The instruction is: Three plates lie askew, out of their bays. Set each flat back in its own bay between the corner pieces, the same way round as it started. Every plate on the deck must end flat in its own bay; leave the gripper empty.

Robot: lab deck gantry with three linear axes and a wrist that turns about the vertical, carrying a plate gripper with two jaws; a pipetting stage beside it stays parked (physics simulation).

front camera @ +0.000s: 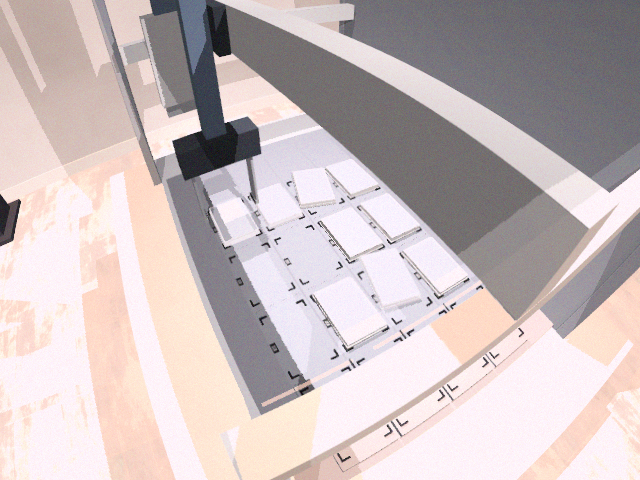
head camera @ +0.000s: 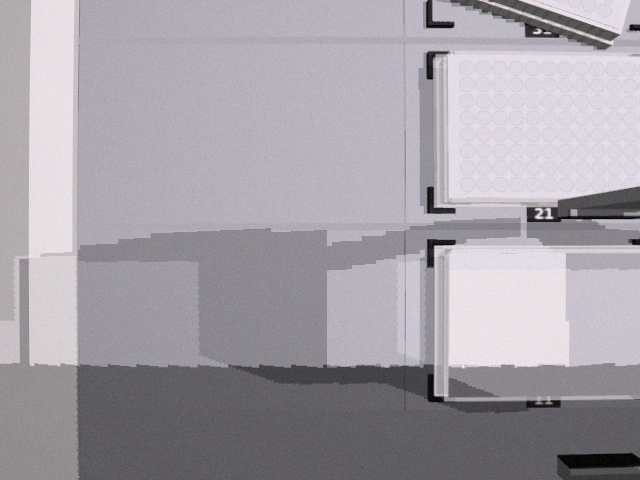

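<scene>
A clear plate lies square in bay 11, between its corner pieces, and looks flat. My gripper is open, its two jaws apart on either side of this plate. One jaw reaches over the near edge of the plate in bay 21. A white plate lies askew at bay 31, turned across its corner pieces; part of it shows in the head view. Another white plate lies askew between the plates of the near rows in the front view.
A white plate sits square in bay 21. Other plates sit in their bays. A large grey panel rises along the deck's right side in the front view.
</scene>
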